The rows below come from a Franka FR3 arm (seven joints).
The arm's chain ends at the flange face. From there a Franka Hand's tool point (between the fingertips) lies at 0.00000 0.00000 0.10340 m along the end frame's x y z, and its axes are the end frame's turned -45 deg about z.
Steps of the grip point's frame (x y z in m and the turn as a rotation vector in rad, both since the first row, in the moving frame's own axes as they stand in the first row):
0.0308, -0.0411, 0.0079, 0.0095, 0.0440, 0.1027
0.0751, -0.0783, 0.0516, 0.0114, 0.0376, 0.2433
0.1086, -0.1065, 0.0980, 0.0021, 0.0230, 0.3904
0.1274, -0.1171, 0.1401, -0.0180, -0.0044, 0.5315
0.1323, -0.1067, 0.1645, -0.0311, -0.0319, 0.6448
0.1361, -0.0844, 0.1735, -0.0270, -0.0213, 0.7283
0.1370, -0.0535, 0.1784, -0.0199, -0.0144, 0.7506
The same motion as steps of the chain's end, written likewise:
-0.0100, -0.0471, 0.0080, 0.0378, 0.0244, 0.1027
-0.0046, -0.1052, 0.0517, 0.0346, 0.0185, 0.2433
-0.0004, -0.1506, 0.0980, 0.0177, 0.0148, 0.3904
0.0068, -0.1747, 0.1401, -0.0158, 0.0096, 0.5315
0.0196, -0.1733, 0.1646, -0.0445, -0.0006, 0.6448
0.0374, -0.1593, 0.1736, -0.0342, 0.0040, 0.7283
0.0596, -0.1371, 0.1784, -0.0243, 0.0039, 0.7506

